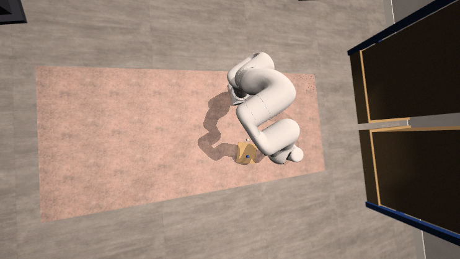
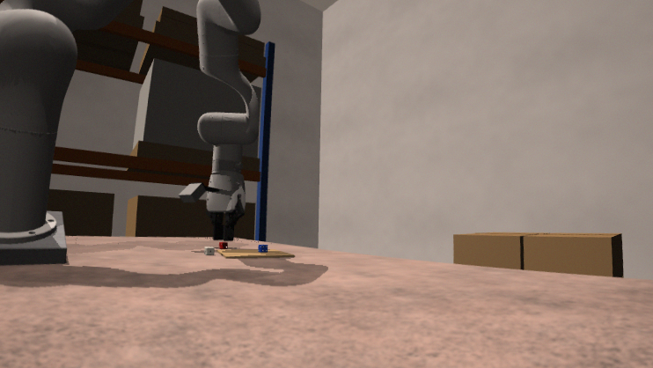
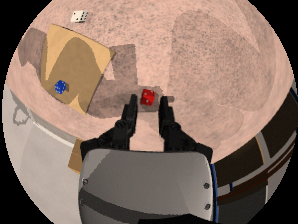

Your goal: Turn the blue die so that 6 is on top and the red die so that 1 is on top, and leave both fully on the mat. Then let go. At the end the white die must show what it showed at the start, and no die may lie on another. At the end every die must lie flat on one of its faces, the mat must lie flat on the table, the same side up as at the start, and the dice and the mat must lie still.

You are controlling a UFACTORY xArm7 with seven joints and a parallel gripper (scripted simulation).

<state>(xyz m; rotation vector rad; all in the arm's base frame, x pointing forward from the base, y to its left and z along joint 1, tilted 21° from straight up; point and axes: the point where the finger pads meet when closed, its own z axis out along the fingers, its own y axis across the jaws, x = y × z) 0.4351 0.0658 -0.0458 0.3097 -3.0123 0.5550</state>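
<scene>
My gripper is now 3 cm above the red die. From my hand the other things lie so: tan mat 15 cm to the right, 4 cm below, 2 cm behind; then blue die 15 cm to the right, 3 cm below, 1 cm ahead; then white die 11 cm to the right, 10 cm behind, 3 cm below.
</scene>
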